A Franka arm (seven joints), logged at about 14 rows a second.
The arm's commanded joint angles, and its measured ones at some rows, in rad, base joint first. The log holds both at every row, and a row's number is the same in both.
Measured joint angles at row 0:
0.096, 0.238, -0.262, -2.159, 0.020, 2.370, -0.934
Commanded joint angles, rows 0 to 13:
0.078, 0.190, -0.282, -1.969, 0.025, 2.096, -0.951
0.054, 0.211, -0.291, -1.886, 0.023, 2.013, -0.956
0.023, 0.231, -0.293, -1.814, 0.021, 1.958, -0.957
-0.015, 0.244, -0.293, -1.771, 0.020, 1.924, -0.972
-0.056, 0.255, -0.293, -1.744, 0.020, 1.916, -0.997
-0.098, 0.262, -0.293, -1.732, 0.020, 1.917, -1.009
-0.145, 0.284, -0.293, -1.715, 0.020, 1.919, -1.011
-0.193, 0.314, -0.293, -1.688, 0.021, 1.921, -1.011
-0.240, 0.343, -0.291, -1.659, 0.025, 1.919, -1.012
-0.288, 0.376, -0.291, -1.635, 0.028, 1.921, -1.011
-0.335, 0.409, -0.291, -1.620, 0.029, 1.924, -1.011
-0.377, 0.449, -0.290, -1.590, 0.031, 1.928, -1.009
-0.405, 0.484, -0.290, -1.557, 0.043, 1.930, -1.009
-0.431, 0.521, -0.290, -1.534, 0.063, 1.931, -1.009
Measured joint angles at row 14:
-0.382, 0.431, -0.303, -1.634, 0.029, 1.946, -1.002
